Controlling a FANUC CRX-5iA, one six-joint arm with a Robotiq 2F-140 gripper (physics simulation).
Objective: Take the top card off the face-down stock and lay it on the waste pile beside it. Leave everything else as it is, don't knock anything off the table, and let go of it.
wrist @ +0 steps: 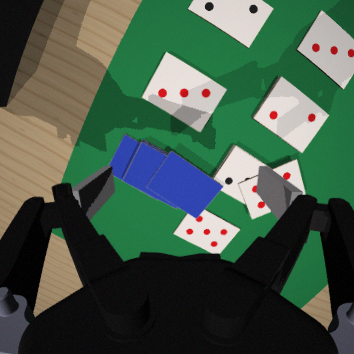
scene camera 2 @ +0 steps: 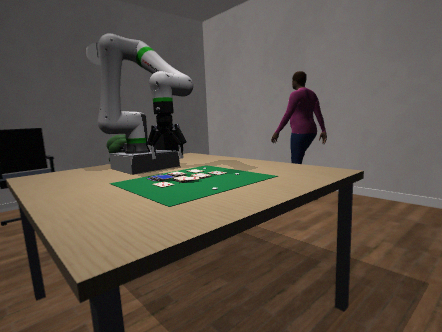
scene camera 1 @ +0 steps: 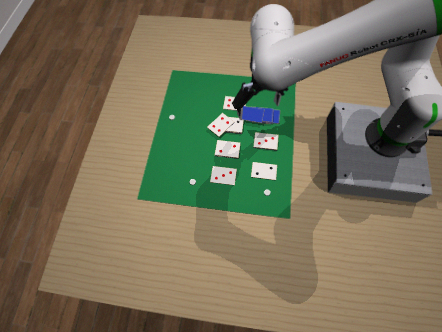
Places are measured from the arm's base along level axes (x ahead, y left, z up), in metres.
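Pixels of known places: gripper, fingertip midpoint: (wrist: 184, 178) (scene camera 2: 167, 158) (scene camera 1: 258, 109); arm's base, link origin: (scene camera 2: 137, 152) (scene camera 1: 386, 138).
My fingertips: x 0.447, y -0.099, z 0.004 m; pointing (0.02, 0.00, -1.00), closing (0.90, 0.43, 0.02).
Ahead of a thing's pixels: the offset from my fingertips to its top centre. Level surfaces: height alone.
Blue face-down cards @(dz -0.082, dx +0.017, dy -0.036 m) (scene camera 1: 251, 114) (scene camera 2: 162, 177) (wrist: 185, 184) lie fanned on the green mat, several overlapping; the uppermost one is shifted toward the face-up cards, its end near or over the five-pip card @(dz -0.097, dx +0.087, dy -0.097 m) (scene camera 1: 228, 103) (scene camera 2: 163, 185) (wrist: 207, 232). Beside them, a skewed card with red pips @(dz -0.085, dx +0.138, dy +0.013 m) (scene camera 1: 219, 125) (wrist: 295, 171) lies partly on a black-pip card @(dz -0.088, dx +0.096, dy +0.009 m) (scene camera 1: 236, 126) (wrist: 239, 167). Which of these is the waste pile I cannot tell for certain. My gripper (scene camera 1: 258, 104) (scene camera 2: 168, 155) (wrist: 184, 178) is wide open and empty above the cards, one finger on each side of the blue ones in the wrist view.
Face-up cards with three red pips @(dz -0.091, dx -0.037, dy +0.076 m) (scene camera 1: 266, 141) (wrist: 184, 92), two red pips @(dz -0.091, dx +0.107, dy +0.115 m) (scene camera 1: 227, 149) (wrist: 291, 115), three red pips @(dz -0.097, dx +0.117, dy +0.222 m) (scene camera 1: 223, 175) and two black pips @(dz -0.097, dx -0.030, dy +0.198 m) (scene camera 1: 264, 171) lie nearby. Small white discs @(dz -0.096, dx +0.337, dy -0.023 m) (scene camera 1: 172, 117) @(dz -0.096, dx +0.227, dy +0.251 m) (scene camera 1: 192, 182) @(dz -0.096, dx -0.040, dy +0.281 m) (scene camera 1: 267, 192) lie on the mat @(dz -0.100 m) (scene camera 1: 165, 160). A person (scene camera 2: 304, 112) stands beyond the table.
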